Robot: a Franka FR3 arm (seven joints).
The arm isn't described. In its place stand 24 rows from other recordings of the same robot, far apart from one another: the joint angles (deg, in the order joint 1, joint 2, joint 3, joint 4, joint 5, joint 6, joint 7), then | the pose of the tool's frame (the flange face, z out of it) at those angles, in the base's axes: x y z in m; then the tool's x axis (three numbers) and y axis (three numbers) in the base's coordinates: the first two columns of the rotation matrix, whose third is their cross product.
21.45, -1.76, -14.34, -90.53, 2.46, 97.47, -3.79 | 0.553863, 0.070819, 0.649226, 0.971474, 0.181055, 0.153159, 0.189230, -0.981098, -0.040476
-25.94, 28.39, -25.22, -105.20, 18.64, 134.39, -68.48 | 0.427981, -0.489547, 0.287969, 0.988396, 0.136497, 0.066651, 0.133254, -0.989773, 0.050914
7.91, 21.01, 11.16, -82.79, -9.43, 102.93, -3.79 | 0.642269, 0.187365, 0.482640, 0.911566, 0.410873, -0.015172, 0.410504, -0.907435, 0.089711
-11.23, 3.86, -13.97, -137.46, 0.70, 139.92, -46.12 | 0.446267, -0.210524, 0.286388, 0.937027, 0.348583, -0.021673, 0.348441, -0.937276, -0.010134
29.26, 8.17, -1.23, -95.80, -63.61, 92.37, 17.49 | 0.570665, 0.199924, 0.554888, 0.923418, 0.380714, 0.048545, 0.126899, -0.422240, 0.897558
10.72, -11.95, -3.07, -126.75, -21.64, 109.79, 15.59 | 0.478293, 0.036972, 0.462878, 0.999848, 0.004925, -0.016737, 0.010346, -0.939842, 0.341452
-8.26, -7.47, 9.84, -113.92, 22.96, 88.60, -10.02 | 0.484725, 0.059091, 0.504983, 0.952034, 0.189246, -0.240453, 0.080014, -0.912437, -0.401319
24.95, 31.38, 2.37, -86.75, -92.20, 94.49, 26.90 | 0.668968, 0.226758, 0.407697, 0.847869, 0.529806, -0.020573, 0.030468, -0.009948, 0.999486
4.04, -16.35, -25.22, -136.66, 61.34, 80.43, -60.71 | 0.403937, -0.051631, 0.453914, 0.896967, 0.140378, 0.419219, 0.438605, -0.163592, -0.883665
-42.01, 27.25, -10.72, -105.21, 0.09, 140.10, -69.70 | 0.406551, -0.518413, 0.288298, 0.949124, 0.313437, -0.030355, 0.314150, -0.935780, 0.160079
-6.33, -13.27, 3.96, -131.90, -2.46, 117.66, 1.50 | 0.470132, -0.020955, 0.439260, 0.998625, -0.049678, -0.016745, -0.048710, -0.997355, 0.053952
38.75, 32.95, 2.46, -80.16, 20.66, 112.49, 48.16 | 0.526839, 0.484092, 0.375195, 0.932253, -0.226496, -0.282143, -0.289002, -0.935326, -0.204067
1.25, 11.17, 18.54, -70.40, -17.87, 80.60, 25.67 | 0.577247, 0.143137, 0.665148, 0.983976, -0.145168, 0.103526, -0.165049, -0.961245, 0.220832
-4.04, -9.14, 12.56, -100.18, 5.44, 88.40, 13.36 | 0.492479, 0.092964, 0.620753, 0.994343, -0.085994, -0.062343, -0.089003, -0.994912, -0.047208
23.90, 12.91, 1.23, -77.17, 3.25, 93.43, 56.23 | 0.567914, 0.270944, 0.603088, 0.855266, -0.517853, -0.018660, -0.517488, -0.851685, -0.082698
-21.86, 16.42, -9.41, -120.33, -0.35, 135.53, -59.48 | 0.494387, -0.298584, 0.282941, 0.875095, 0.481097, -0.052484, 0.482207, -0.875997, 0.010241
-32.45, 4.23, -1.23, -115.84, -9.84, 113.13, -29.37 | 0.455155, -0.316254, 0.405035, 0.983096, -0.004429, -0.183037, 0.008258, -0.997618, 0.068491
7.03, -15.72, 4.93, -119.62, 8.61, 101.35, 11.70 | 0.456422, 0.113400, 0.536704, 0.997099, -0.028153, -0.070721, -0.035859, -0.993265, -0.110176
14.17, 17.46, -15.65, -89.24, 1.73, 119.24, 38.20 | 0.672564, 0.005754, 0.499539, 0.751459, -0.625091, 0.211118, -0.619551, -0.778564, -0.099976
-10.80, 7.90, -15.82, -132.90, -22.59, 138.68, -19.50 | 0.460517, -0.233470, 0.282029, 0.973284, 0.156776, -0.167745, 0.194090, -0.952099, 0.236299
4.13, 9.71, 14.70, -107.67, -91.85, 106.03, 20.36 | 0.610085, 0.116236, 0.476844, 0.819045, 0.565611, -0.096170, 0.157742, -0.060840, 0.985604
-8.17, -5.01, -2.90, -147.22, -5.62, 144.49, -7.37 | 0.439138, -0.084728, 0.298603, 0.999429, 0.015159, 0.030183, 0.013328, -0.998111, 0.059970
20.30, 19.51, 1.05, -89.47, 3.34, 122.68, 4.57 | 0.636833, 0.249897, 0.473430, 0.941452, 0.246326, 0.230199, 0.270533, -0.959398, -0.079798
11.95, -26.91, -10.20, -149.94, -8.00, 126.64, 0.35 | 0.392735, 0.008759, 0.407878, 0.990844, 0.121709, 0.058440, 0.119740, -0.992149, 0.036096
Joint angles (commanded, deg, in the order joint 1, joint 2, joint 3, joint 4, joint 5, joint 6, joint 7), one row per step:
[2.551, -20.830, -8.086, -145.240, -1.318, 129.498, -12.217]
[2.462, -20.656, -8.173, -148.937, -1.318, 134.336, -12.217]
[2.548, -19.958, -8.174, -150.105, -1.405, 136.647, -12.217]
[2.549, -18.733, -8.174, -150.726, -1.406, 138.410, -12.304]
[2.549, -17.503, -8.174, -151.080, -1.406, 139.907, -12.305]
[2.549, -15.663, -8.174, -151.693, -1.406, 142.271, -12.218]
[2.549, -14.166, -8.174, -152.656, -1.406, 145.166, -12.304]
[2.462, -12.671, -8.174, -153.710, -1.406, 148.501, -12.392]
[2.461, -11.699, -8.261, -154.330, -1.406, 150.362, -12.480]
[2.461, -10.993, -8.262, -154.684, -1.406, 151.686, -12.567]
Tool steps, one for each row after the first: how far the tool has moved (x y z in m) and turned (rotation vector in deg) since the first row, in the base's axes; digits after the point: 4 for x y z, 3 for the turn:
[-0.0083, 0.0008, -0.0224, -0.012, -0.969, -0.138]
[-0.0093, 0.0020, -0.0326, -0.176, -1.410, -0.011]
[-0.0087, 0.0022, -0.0431, -0.315, -1.328, 0.058]
[-0.0074, 0.0023, -0.0521, -0.449, -1.239, 0.037]
[-0.0061, 0.0024, -0.0659, -0.643, -1.146, -0.077]
[-0.0066, 0.0027, -0.0788, -0.847, -1.580, -0.014]
[-0.0075, 0.0024, -0.0913, -1.077, -2.363, -0.039]
[-0.0086, 0.0019, -0.0994, -1.197, -2.630, -0.047]
[-0.0089, 0.0020, -0.1046, -1.306, -2.893, 0.030]

